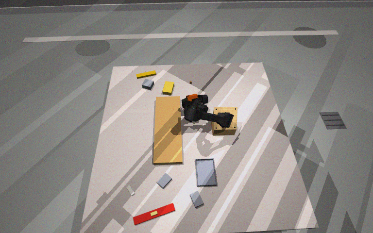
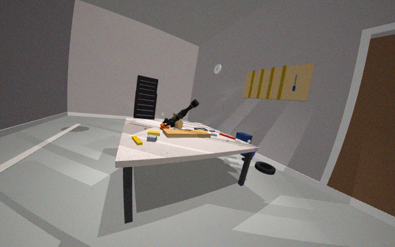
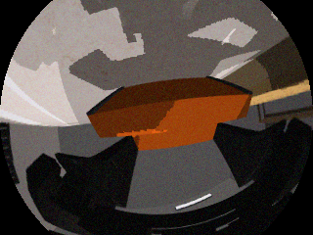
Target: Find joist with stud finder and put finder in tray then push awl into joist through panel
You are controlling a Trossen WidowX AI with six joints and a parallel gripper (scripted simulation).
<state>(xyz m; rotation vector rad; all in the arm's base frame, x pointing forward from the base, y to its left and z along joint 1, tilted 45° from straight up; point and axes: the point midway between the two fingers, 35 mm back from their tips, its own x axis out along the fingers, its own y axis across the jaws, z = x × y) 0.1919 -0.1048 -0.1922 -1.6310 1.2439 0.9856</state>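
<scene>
Right now my gripper tip is 1 cm short of the stud finder and 1 cm above it. Round my gripper tip: green square (3 cm ahead, 1 cm above); grey block (34 cm ahead, 17 cm to the right, 4 cm below); awl (15 cm to the left, 5 cm below, 2 cm behind).
</scene>
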